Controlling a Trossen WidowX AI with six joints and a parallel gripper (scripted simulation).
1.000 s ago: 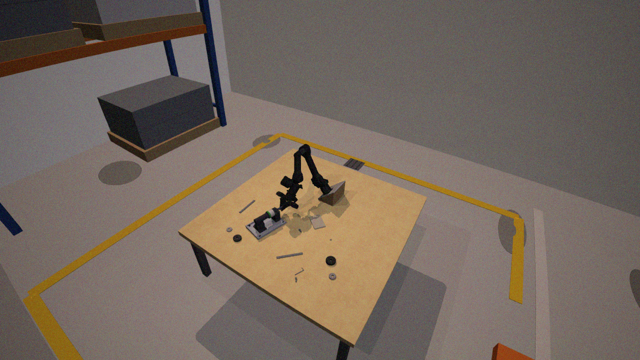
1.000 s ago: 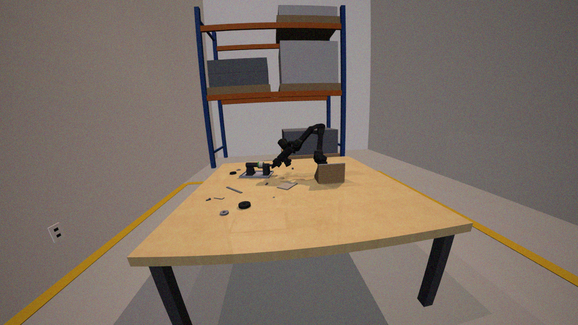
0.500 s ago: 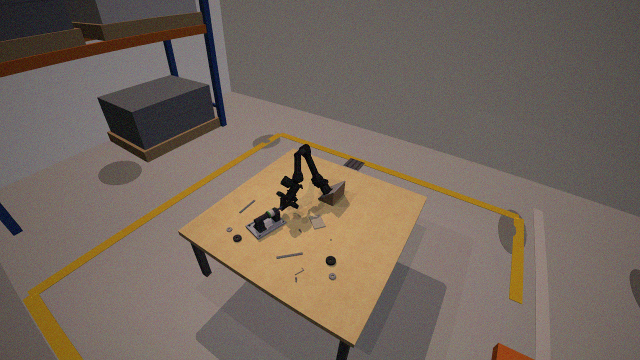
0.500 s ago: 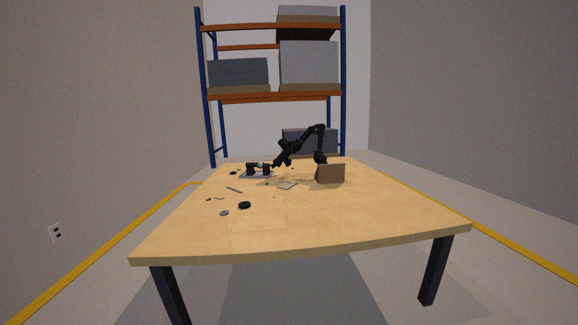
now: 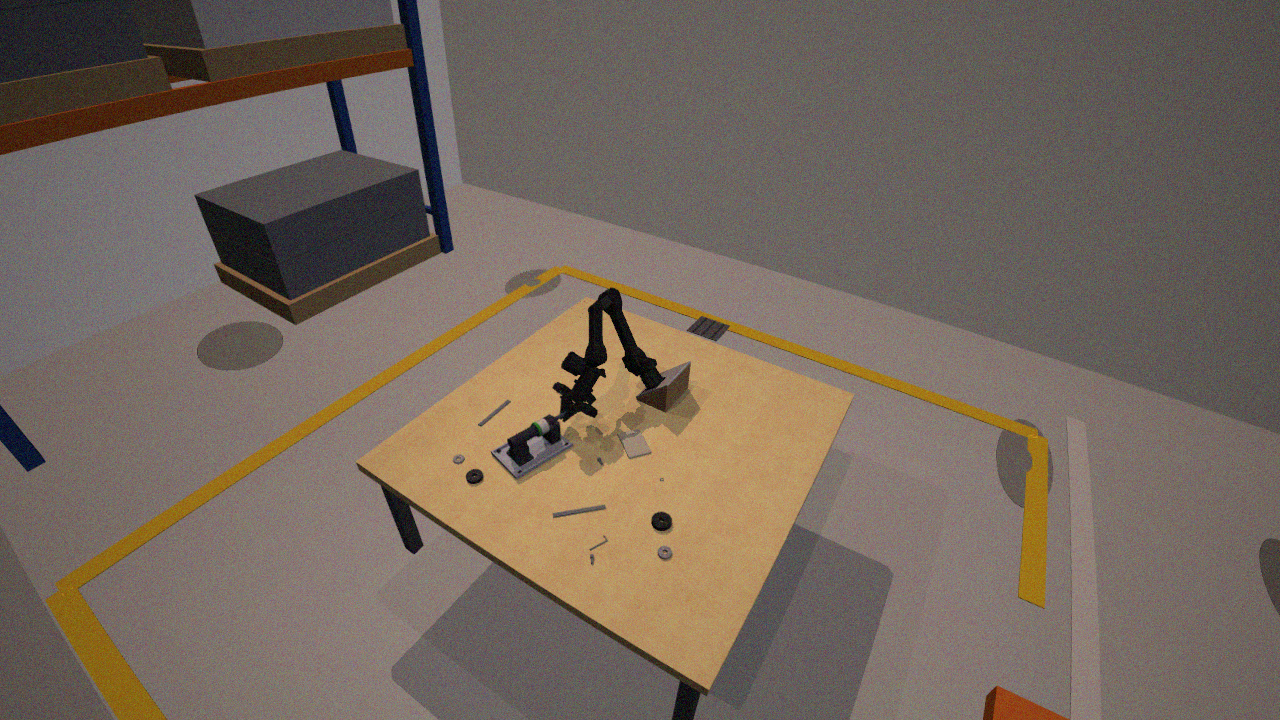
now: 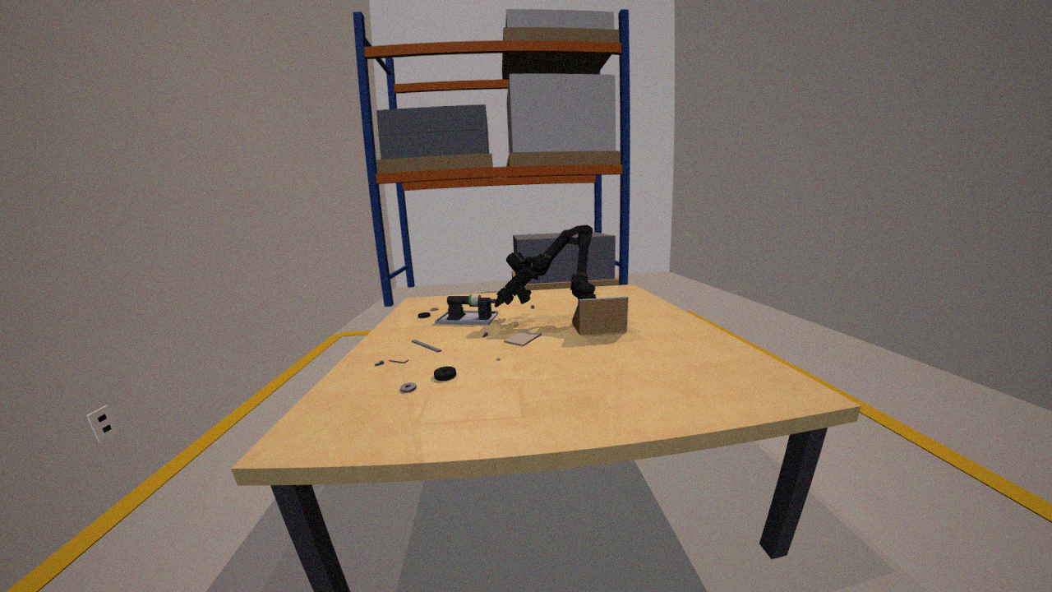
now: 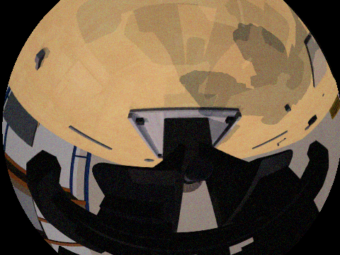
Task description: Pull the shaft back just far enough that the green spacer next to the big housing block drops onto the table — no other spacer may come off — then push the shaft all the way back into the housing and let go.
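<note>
The shaft is 5 cm ahead of my gripper tip, 1 cm to the right of it and 2 cm above it. The rest, counted from my gripper tip: grey plate: 11 cm behind, 23 cm to the left, 5 cm below; black disc: 10 cm ahead, 49 cm to the left, 5 cm below; hex key: 26 cm ahead, 39 cm to the left, 5 cm below.
</note>
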